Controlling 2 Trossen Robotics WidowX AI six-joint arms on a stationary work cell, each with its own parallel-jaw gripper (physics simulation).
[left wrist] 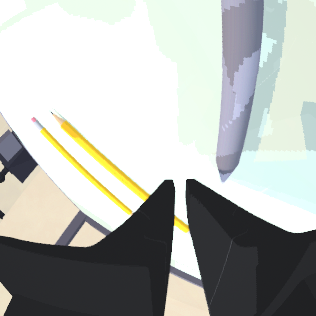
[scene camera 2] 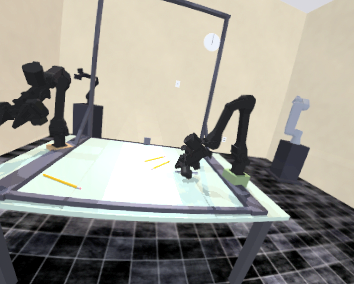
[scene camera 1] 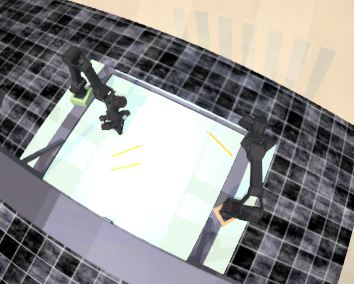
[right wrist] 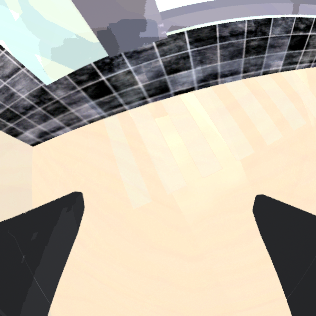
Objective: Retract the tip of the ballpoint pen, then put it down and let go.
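Where they show: left gripper, between the fingertips: (left wrist: pixel 178 187) (scene camera 2: pixel 174 167) (scene camera 1: pixel 120 134); right gripper, between the fingertips: (scene camera 2: pixel 2 128) (right wrist: pixel 171 203); left arm's base, origin of its link: (scene camera 2: pixel 236 172) (scene camera 1: pixel 80 93); right arm's base, origin of its link: (scene camera 2: pixel 59 145) (scene camera 1: pixel 226 213).
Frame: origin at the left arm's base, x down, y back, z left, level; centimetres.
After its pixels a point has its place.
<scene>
The ballpoint pen (left wrist: pixel 239 90) @(z -12.9, x 5.4, y -24.4 cm) is a grey-lavender barrel with a pointed end, in the upper right of the left wrist view. Its far end runs out of the picture. My left gripper (left wrist: pixel 178 187) @(z -15.5, x 4.4, y -29.2 cm) (scene camera 1: pixel 120 132) @(z -15.5, x 4.4, y -29.2 cm) is shut, with a narrow gap between its fingers. The pen's pointed end shows just above the right-hand finger in the left wrist view, outside the gap. I see no pen between the fingers; the table and part of a pencil show through the gap. My right gripper (right wrist: pixel 171 203) @(z -1.1, x -14.5, y -94.3 cm) is open and empty, facing the pale floor and wall beyond the table.
Two yellow pencils (scene camera 1: pixel 126 151) @(z -22.9, x 6.0, y -34.6 cm) (scene camera 1: pixel 126 167) @(z -30.5, x 5.8, y -37.1 cm) lie near the left gripper, also in the left wrist view. A third pencil (scene camera 1: pixel 220 144) @(z -6.1, x 5.9, y -80.4 cm) (scene camera 2: pixel 62 181) @(z -5.0, x 5.8, y -79.4 cm) lies nearer the right arm. Dark beams edge the table. The left arm stands on a green block (scene camera 1: pixel 80 101) @(z -4.6, x 0.2, y -2.0 cm) (scene camera 2: pixel 236 176) @(z 4.2, x -0.1, y -4.3 cm).
</scene>
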